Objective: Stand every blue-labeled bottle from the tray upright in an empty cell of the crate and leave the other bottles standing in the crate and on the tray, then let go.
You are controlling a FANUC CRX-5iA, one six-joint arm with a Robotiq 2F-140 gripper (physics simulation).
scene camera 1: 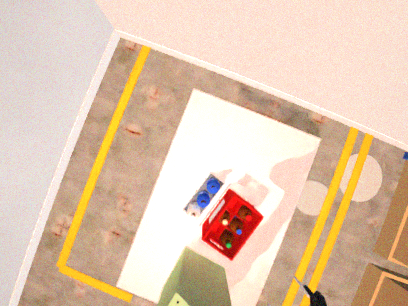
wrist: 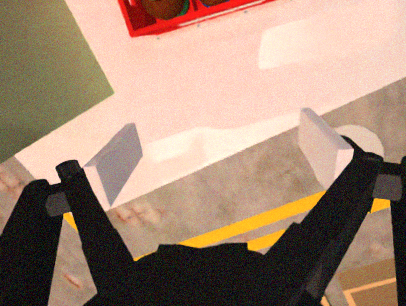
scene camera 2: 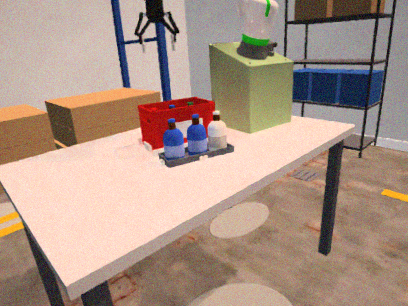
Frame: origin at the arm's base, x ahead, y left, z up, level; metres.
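Where they show: gripper, fingertip midpoint: (scene camera 1: 283, 293) (wrist: 216, 133) (scene camera 2: 159, 51); arm's base, link origin: (scene camera 2: 251, 54).
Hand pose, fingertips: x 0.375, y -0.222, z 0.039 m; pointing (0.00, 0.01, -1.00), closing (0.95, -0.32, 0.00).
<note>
Things, the pixels of their top centre, and the offset from my fingertips. "spot": a spot on its surface instead. Level surfaces: height alone.
- grey tray, surface spot: (scene camera 2: 187, 159) spot: dx +0.170, dy +0.402, dz -0.370 m
- white-labeled bottle, top centre: (scene camera 2: 215, 111) (scene camera 1: 192, 217) dx +0.011, dy +0.387, dz -0.226 m
- red crate, top centre: (scene camera 2: 182, 105) (scene camera 1: 222, 221) dx +0.064, dy +0.247, dz -0.211 m
- white table, surface height: dz -0.386 m
Two blue-labeled bottles (scene camera 1: 213, 185) (scene camera 1: 203, 199) (scene camera 2: 174, 142) (scene camera 2: 197, 137) stand upright on the grey tray (scene camera 1: 195, 200) (scene camera 2: 187, 159). A white-labeled bottle (scene camera 2: 217, 134) stands at the tray's end nearer the green block. The red crate (scene camera 1: 207, 240) (scene camera 2: 151, 131) (wrist: 133, 29) stands beside the tray. In scene camera 1, white, red, blue and green caps show on bottles inside it; some other cells look empty. My gripper (scene camera 2: 159, 46) (wrist: 216, 133) is open and empty, high above and beyond the crate's side away from the tray. Only part of it shows in scene camera 1, at the lower right.
The green block (scene camera 1: 197, 275) (scene camera 2: 255, 95) (wrist: 45, 75) carries the arm's base (scene camera 2: 257, 47) at the end of the white table (scene camera 1: 175, 165) (scene camera 2: 120, 200) (wrist: 210, 85). Cardboard boxes (scene camera 2: 102, 117) stand behind the table. A shelf rack (scene camera 2: 330, 61) stands at the back right.
</note>
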